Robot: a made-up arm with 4 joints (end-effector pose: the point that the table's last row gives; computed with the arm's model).
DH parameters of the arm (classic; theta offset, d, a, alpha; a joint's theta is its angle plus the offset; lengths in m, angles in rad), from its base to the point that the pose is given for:
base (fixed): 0 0.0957 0 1.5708
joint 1: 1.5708 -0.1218 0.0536 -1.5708
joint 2: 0 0.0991 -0.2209 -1.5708
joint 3: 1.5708 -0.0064 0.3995 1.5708
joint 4: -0.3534 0 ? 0
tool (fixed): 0.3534 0.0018 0 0
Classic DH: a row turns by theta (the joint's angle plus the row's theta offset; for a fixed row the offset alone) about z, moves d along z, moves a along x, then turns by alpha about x.
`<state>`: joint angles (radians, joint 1 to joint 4).
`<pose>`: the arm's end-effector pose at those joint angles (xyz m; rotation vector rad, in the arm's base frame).
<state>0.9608 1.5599 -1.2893 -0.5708</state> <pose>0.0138 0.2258 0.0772 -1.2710 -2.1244 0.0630</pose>
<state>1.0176 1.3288 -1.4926 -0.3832</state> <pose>-0.0535 0.2348 0.0398 -1.2029 -2.2903 0.2586</pose>
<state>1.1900 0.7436 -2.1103 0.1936</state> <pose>-0.1599 0.1515 -0.1129 1.2309 2.6565 -0.4565</pose>
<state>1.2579 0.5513 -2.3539 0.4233</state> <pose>-0.1427 0.1036 -0.1829 1.1543 2.3594 -0.2494</pose>
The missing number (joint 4, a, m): -0.104
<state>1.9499 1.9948 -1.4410 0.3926</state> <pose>-0.0078 0.1921 0.0252 2.7908 1.1424 0.6821</pose>
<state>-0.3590 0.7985 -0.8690 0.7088</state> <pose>0.1207 0.0999 0.1484 -0.8248 -0.2346 1.1315</pose>
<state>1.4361 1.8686 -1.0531 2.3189</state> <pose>-0.0874 0.3066 0.2254 -2.3047 1.3813 0.3142</pose>
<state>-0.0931 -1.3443 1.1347 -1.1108</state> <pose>0.0681 0.7012 0.1091 0.4916 1.4836 -0.1644</pose>
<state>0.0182 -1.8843 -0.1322 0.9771</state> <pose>0.2121 0.3114 0.1441 1.6461 -0.9939 0.5576</pose>
